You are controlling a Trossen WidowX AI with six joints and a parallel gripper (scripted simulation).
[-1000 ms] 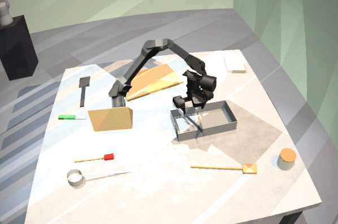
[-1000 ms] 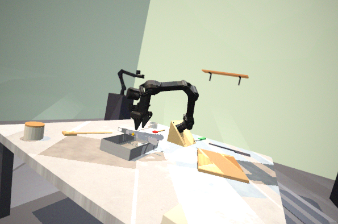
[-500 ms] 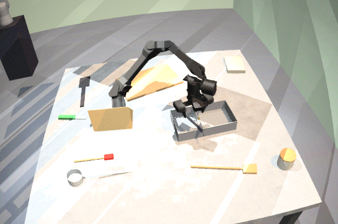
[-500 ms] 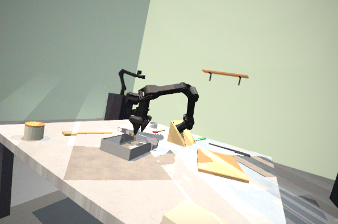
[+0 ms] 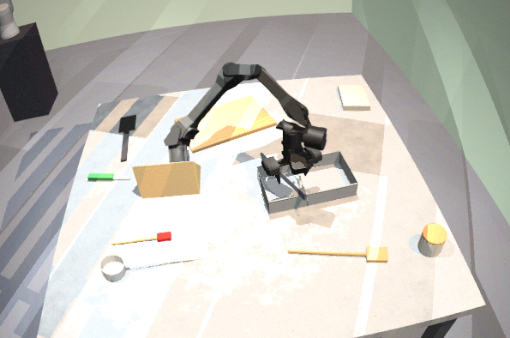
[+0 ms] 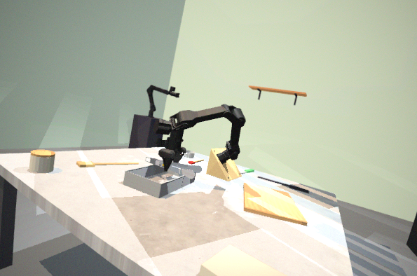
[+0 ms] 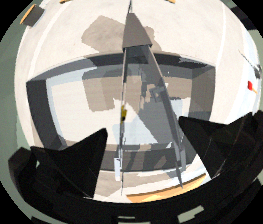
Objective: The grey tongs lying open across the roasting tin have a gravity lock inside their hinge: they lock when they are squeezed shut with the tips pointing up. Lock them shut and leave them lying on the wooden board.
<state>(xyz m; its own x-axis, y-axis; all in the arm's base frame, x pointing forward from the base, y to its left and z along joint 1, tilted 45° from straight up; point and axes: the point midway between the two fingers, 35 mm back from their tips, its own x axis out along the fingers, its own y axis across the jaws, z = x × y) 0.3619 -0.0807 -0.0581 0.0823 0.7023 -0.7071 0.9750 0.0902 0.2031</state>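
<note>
Right now my gripper tip is 50 mm short of the grey roasting tin, 30 mm above it and 10 mm to the right of it. Round my gripper tip: red-headed spatula 480 mm behind, 130 mm to the right, 50 mm below; then canister 370 mm ahead, 340 mm to the right, 20 mm below; then wooden board 440 mm to the left, 190 mm behind, 50 mm below.
</note>
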